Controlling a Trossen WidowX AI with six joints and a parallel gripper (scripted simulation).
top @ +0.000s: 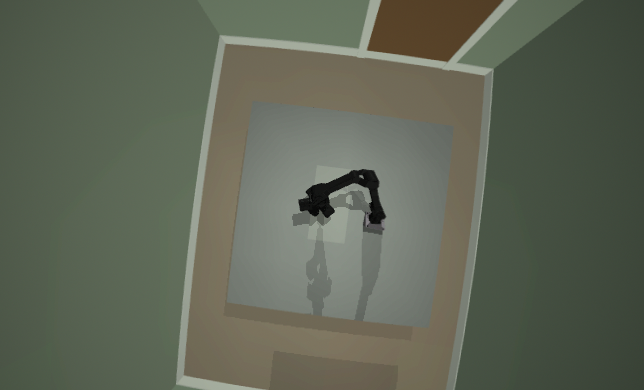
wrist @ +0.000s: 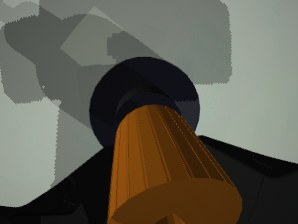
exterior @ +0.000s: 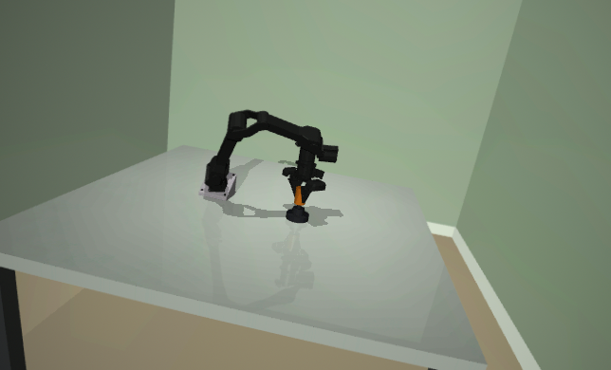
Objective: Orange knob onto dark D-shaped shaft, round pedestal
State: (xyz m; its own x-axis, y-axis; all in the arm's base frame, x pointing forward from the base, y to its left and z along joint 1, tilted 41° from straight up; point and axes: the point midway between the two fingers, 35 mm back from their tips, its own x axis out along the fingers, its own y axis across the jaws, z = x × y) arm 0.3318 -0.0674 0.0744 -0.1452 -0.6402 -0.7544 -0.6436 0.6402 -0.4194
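Now: the orange knob 20 mm above my gripper tip. The rest, counted from my gripper tip: round dark pedestal 40 mm below.
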